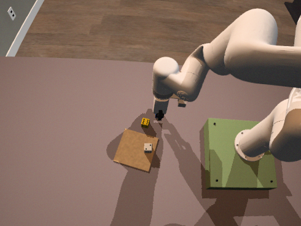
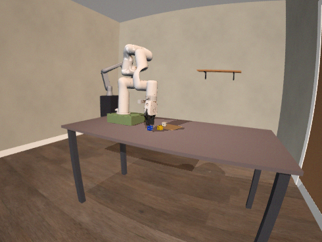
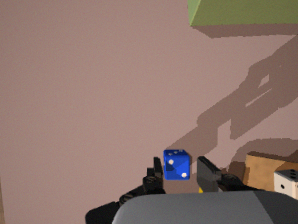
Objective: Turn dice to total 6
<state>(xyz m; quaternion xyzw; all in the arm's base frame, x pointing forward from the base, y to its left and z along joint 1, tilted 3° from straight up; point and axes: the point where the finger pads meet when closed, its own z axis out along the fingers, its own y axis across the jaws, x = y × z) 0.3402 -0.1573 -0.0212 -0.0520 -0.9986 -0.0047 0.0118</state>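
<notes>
Now: the blue die 40 mm below my hand. Round my hand: yellow die (60 mm ahead, 40 mm to the left, 40 mm below); then tan mat (90 mm ahead, 150 mm to the left, 50 mm below); then white die (50 mm ahead, 150 mm to the left, 40 mm below).
</notes>
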